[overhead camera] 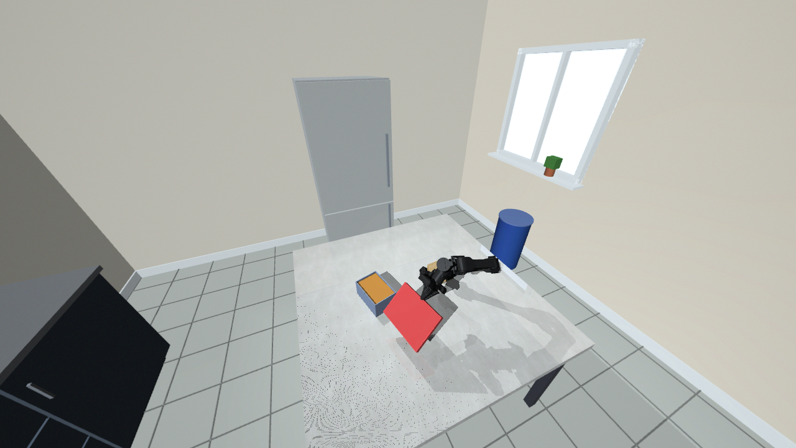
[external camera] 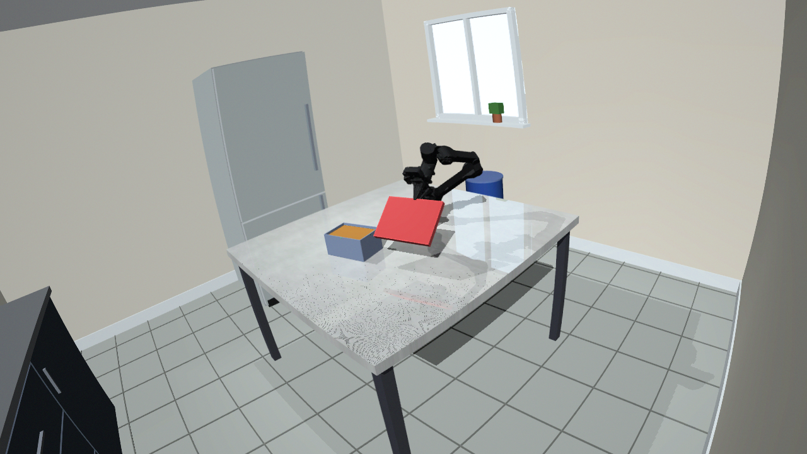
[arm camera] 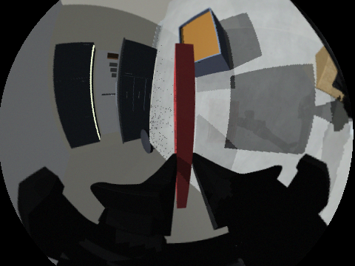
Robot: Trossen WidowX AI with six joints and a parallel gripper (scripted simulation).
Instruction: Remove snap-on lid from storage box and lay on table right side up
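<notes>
The red lid lies 6 cm ahead of my gripper tip, 5 cm below it and 1 cm to the left of it. The rest, counted from my gripper tip: blue-grey storage box (29 cm to the right, 18 cm below, 11 cm ahead).
</notes>
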